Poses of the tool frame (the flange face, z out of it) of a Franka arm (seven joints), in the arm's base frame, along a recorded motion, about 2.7 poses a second.
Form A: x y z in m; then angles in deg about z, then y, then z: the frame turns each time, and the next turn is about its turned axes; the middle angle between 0 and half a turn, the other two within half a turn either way.
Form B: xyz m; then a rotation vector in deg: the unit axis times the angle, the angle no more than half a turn. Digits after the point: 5 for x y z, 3 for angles.
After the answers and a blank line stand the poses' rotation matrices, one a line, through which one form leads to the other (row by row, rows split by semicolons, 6 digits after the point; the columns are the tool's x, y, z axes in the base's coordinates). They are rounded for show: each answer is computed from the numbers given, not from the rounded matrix.
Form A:
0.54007 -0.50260 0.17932 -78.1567 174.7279 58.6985
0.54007 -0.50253 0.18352 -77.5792 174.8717 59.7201
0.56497 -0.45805 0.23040 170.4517 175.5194 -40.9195
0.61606 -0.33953 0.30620 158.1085 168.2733 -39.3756
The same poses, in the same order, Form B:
0.54007 -0.50260 0.17932 162.555 64.269 -1.360
0.54007 -0.50253 0.18352 162.925 63.687 -1.216
0.56497 -0.45805 0.23040 -171.351 -48.118 6.298
0.61606 -0.33953 0.30620 -171.343 -26.348 15.318

0.730079 0.683103 0.018858; 0.681693 -0.726090 -0.089930; -0.047738 0.078511 -0.995770
0.735340 0.677425 0.019226; 0.676197 -0.731530 -0.087294; -0.045071 0.077192 -0.995997
0.851535 0.518606 -0.077039; 0.520964 -0.853481 0.012959; -0.059031 -0.051169 -0.996944
0.938830 0.288155 -0.188588; 0.306457 -0.948863 0.075779; -0.157108 -0.128938 -0.979128

